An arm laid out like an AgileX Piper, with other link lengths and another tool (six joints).
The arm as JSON. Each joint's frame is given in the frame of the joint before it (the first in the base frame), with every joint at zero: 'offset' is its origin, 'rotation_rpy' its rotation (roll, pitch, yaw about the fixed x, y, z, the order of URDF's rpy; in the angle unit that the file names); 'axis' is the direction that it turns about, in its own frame. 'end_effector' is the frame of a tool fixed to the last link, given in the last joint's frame.
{
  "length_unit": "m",
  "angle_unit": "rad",
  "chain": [
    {
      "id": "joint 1",
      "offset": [
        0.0,
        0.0,
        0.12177
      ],
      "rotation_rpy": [
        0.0,
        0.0,
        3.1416
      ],
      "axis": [
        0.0,
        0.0,
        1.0
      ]
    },
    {
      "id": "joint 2",
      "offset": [
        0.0,
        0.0,
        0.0
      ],
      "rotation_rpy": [
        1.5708,
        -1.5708,
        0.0
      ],
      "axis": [
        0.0,
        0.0,
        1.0
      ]
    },
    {
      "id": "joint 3",
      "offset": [
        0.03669,
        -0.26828,
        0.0
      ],
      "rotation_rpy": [
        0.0,
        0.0,
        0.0
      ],
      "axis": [
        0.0,
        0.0,
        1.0
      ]
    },
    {
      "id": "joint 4",
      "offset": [
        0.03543,
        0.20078,
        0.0
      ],
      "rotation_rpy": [
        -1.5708,
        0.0,
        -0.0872
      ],
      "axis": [
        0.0,
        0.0,
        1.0
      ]
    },
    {
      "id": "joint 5",
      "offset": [
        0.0,
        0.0,
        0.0
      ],
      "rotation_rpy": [
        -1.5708,
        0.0,
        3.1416
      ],
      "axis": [
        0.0,
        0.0,
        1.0
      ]
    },
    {
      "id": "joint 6",
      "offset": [
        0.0,
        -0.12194,
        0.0
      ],
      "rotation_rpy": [
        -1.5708,
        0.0,
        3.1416
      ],
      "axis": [
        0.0,
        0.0,
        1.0
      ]
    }
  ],
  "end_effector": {
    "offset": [
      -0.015,
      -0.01,
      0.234
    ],
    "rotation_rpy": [
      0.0,
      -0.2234,
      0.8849
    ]
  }
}
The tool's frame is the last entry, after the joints.
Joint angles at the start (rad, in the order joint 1, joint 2, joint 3, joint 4, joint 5, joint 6): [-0.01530 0.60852 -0.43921 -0.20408 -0.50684 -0.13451]
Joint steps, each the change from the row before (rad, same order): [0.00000 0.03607 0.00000 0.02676 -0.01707 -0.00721]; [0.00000 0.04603 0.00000 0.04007 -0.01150 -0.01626]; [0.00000 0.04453 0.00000 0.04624 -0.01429 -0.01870]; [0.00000 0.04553 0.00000 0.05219 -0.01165 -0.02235]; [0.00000 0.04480 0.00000 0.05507 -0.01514 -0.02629]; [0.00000 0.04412 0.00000 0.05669 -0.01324 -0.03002]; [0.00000 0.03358 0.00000 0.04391 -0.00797 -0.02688]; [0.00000 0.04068 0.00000 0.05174 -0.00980 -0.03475]
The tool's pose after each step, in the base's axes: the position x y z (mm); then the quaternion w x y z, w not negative. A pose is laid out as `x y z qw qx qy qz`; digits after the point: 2 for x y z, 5 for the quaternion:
344.90 31.31 427.66 0.27183 -0.62322 0.09965 -0.72648
357.49 24.90 416.59 0.27444 -0.63112 0.11643 -0.71611
369.00 17.16 406.36 0.27694 -0.63657 0.13485 -0.70704
380.67 7.82 394.09 0.27781 -0.64250 0.15588 -0.69693
391.33 -2.51 382.33 0.27674 -0.64678 0.17695 -0.68832
401.36 -13.66 369.14 0.27299 -0.65155 0.19833 -0.67942
408.65 -22.56 357.63 0.26762 -0.65628 0.21437 -0.67211
416.80 -33.32 342.96 0.25898 -0.66252 0.23268 -0.66322

